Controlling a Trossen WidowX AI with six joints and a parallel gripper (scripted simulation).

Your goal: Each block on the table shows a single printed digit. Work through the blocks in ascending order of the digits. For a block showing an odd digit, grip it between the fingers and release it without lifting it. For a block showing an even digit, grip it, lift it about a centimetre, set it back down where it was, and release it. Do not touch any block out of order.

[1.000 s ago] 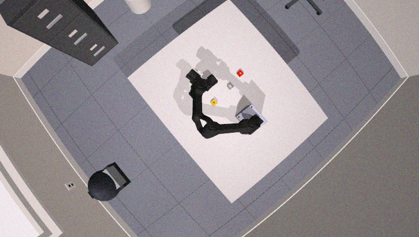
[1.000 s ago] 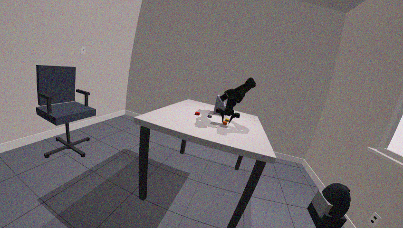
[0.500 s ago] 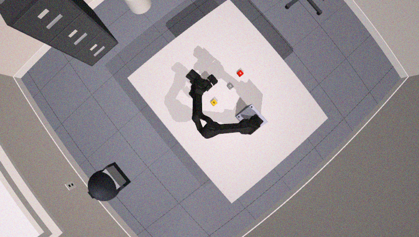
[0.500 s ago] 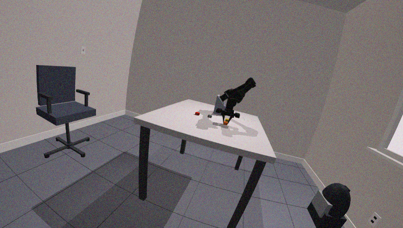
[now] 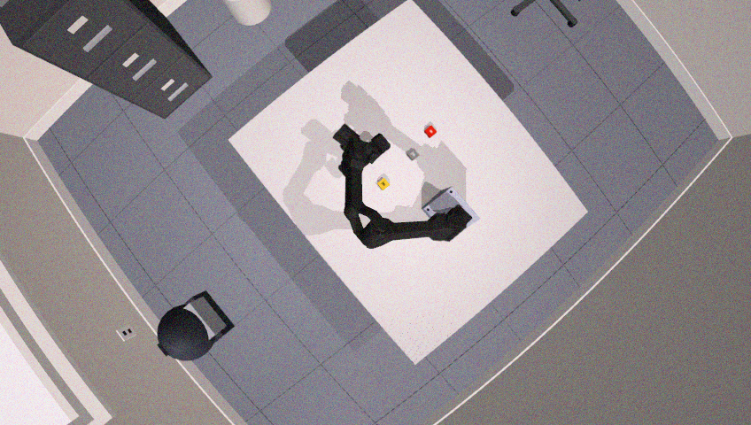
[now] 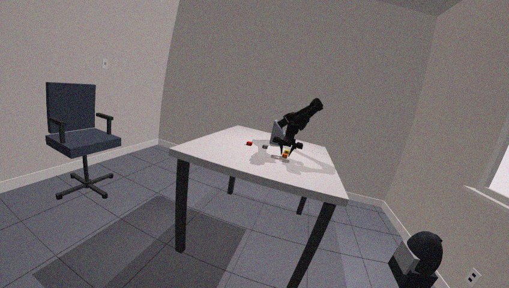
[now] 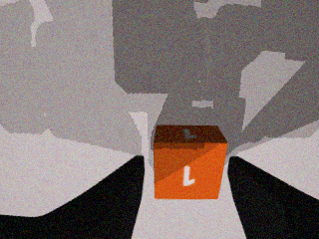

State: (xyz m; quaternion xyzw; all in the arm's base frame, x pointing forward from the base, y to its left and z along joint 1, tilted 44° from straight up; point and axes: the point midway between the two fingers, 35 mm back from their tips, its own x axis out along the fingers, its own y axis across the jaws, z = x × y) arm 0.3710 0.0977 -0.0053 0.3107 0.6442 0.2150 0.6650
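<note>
Now: the orange block right at my gripper tip. The rest, counted from my gripper tip: grey block (140 mm to the right, 110 mm behind); then red block (240 mm to the right, 100 mm behind); then yellow block (110 mm behind, 20 mm to the left).
</note>
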